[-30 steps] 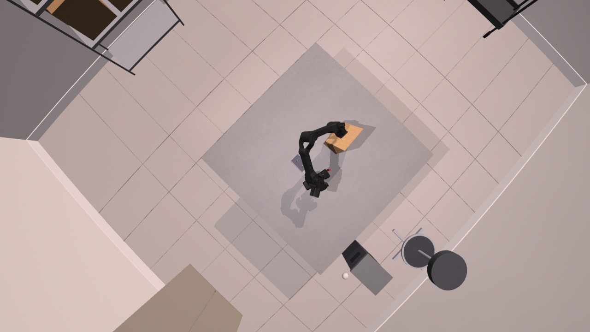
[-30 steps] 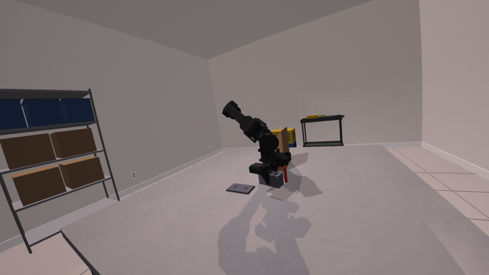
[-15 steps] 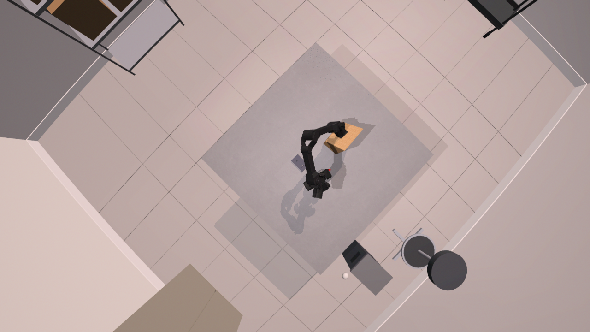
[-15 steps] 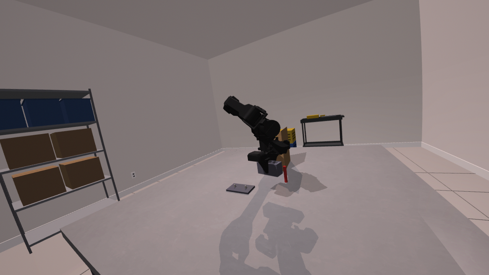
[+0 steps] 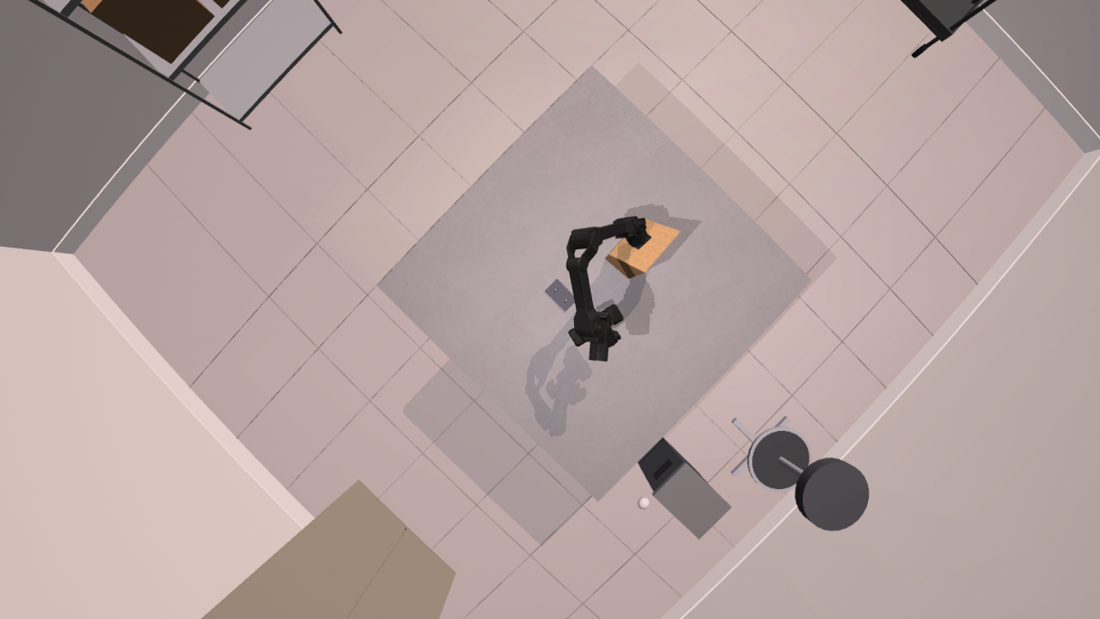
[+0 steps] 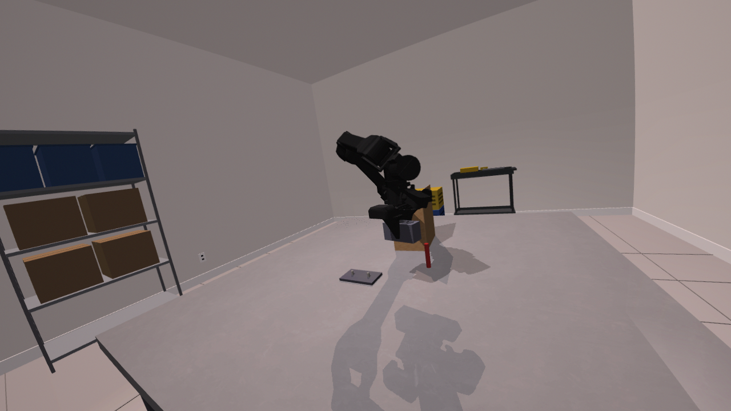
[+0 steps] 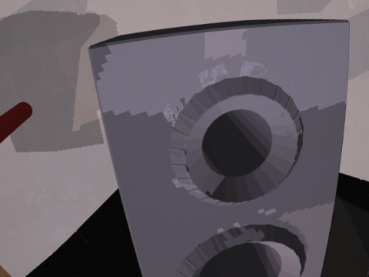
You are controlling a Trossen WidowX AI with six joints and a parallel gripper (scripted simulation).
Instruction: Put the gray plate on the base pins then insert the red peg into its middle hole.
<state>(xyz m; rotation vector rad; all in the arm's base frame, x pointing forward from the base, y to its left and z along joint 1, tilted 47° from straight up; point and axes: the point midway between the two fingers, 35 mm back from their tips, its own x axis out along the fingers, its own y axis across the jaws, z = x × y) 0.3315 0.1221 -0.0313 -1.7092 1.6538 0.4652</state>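
Right now the base is 160 mm to the right of my gripper tip, 130 mm below it and 10 mm ahead of it. Round my gripper tip: red peg: 110 mm behind, 100 mm below, 30 mm to the left; gray plate: 30 mm above.
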